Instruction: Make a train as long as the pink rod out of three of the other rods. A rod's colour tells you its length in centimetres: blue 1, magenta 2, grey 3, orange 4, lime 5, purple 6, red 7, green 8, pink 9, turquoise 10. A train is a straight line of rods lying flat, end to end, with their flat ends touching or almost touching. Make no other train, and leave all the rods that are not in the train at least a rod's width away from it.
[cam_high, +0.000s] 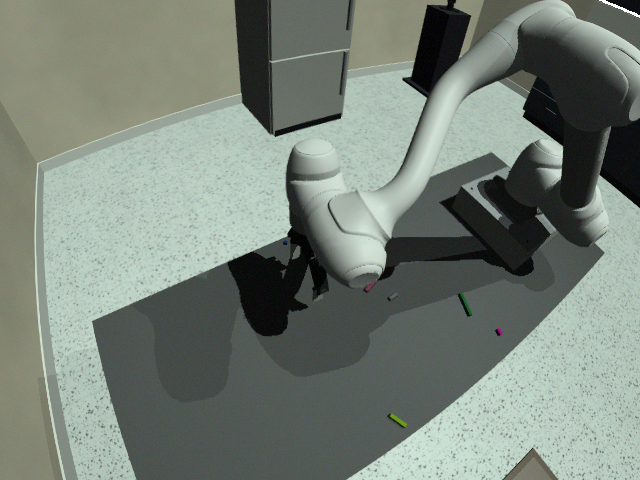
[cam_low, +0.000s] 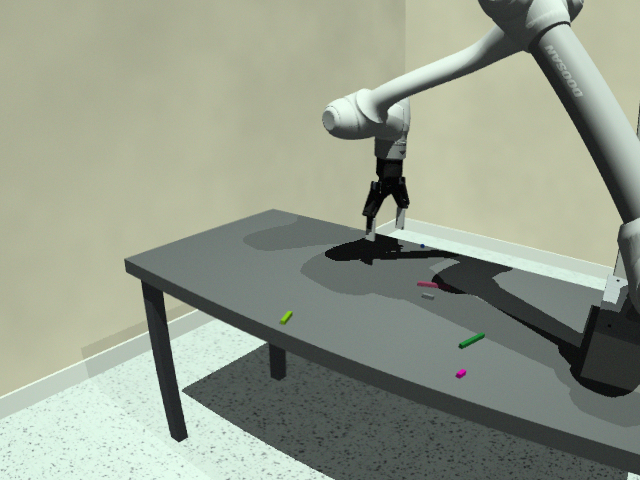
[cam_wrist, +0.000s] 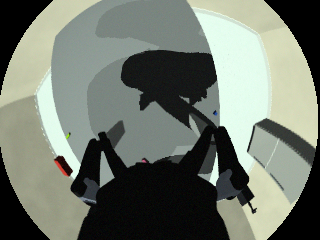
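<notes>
My hand is 19 cm to the left of the blue rod, 9 cm above it and 2 cm past it. The rest, counted from my hand: pink rod: 21 cm behind, 9 cm below, 6 cm to the left; then grey rod: 23 cm behind, 13 cm to the left, 9 cm below; then lime rod: 45 cm to the left, 9 cm below, 4 cm behind.
</notes>
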